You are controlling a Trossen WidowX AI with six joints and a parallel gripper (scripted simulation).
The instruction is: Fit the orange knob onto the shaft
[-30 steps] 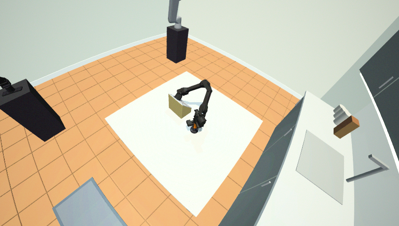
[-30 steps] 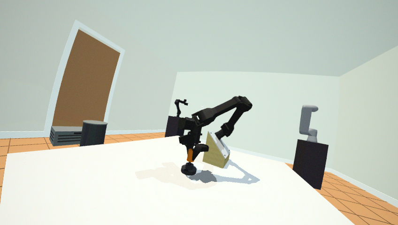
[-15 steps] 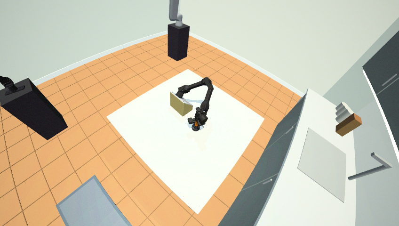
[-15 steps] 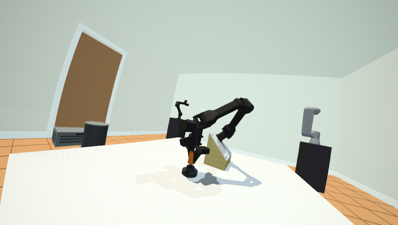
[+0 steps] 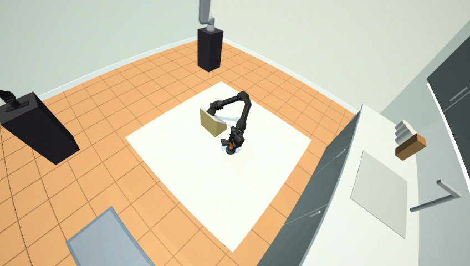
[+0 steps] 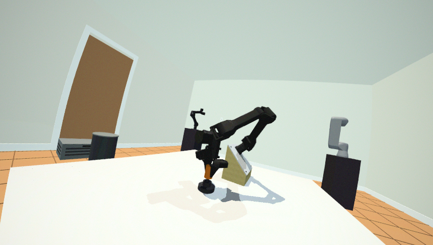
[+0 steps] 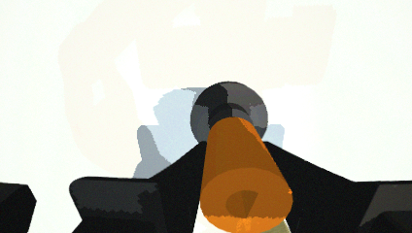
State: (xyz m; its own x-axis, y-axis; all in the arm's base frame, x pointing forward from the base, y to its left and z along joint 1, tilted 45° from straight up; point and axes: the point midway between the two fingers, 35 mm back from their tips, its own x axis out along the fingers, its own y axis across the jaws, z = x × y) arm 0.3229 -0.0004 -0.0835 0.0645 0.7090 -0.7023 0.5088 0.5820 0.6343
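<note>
My gripper tip is now 2 cm below the orange knob. From my gripper tip the other things lie so: dark round pedestal (4 cm below).
</note>
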